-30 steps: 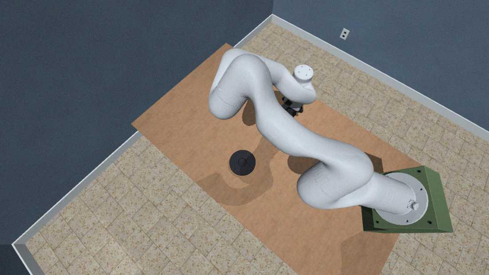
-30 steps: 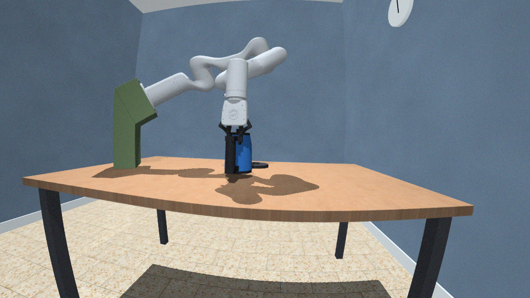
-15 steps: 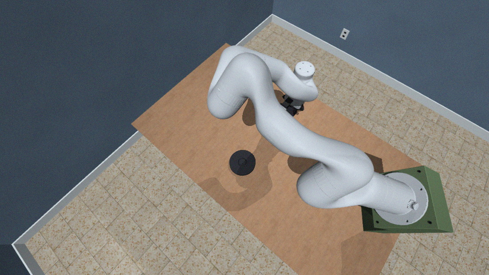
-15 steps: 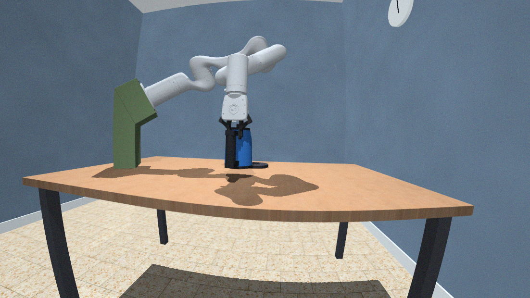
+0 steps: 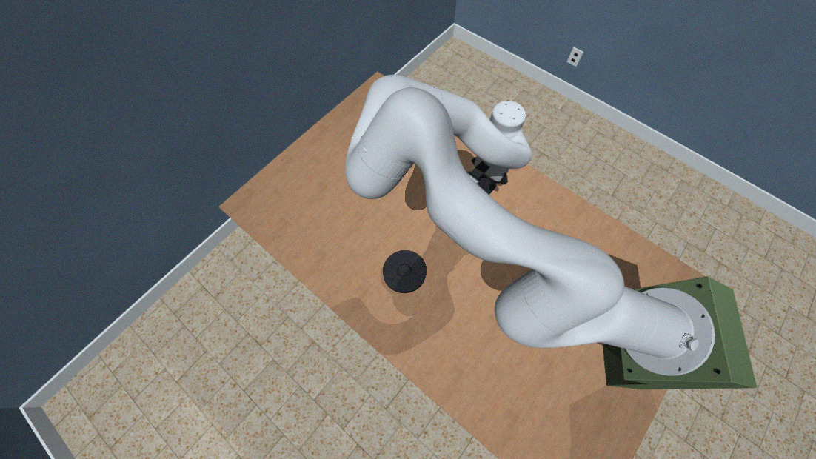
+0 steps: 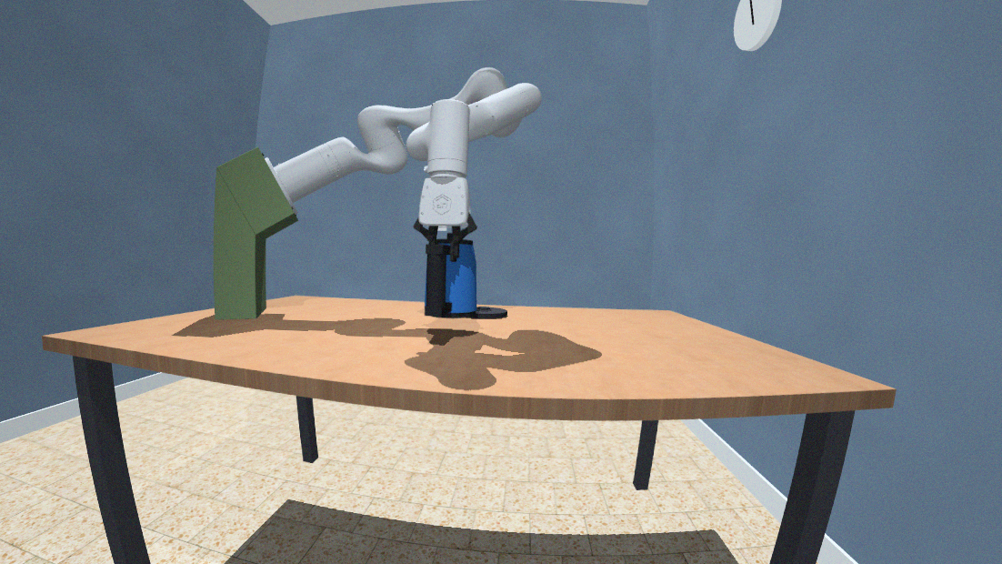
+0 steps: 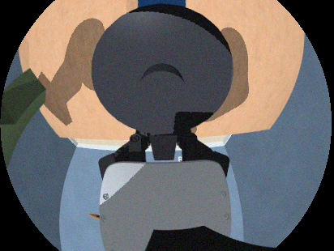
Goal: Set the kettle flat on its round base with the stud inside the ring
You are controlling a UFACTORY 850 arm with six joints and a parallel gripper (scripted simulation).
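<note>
My hand is 5 cm above the blue kettle, 3 cm to the right of it and 1 cm past it. Round my hand: black round base: 37 cm to the left, 17 cm below, 5 cm behind.
</note>
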